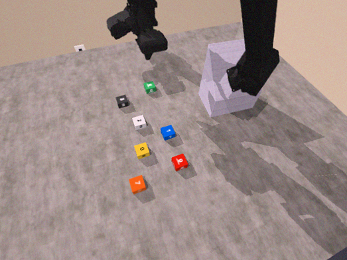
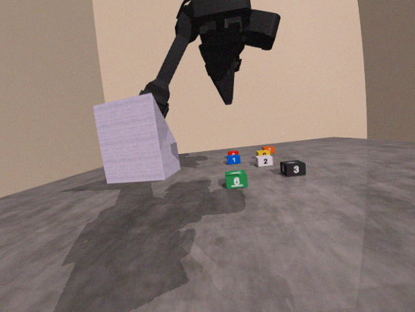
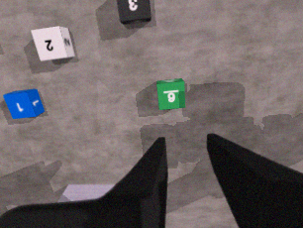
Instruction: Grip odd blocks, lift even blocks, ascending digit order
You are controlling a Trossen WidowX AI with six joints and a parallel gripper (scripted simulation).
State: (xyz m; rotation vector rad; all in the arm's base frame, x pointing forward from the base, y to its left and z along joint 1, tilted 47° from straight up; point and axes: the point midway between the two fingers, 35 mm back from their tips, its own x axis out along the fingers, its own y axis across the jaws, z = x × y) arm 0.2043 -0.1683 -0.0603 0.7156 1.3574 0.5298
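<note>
Right now my gripper tip is 120 mm above the green 6 block. The rest, counted from my gripper tip: white 2 block 130 mm to the left, 120 mm below, 80 mm ahead; then black 3 block 120 mm below, 100 mm ahead, 30 mm to the left; then blue 1 block 190 mm to the left, 120 mm below, 10 mm ahead.
</note>
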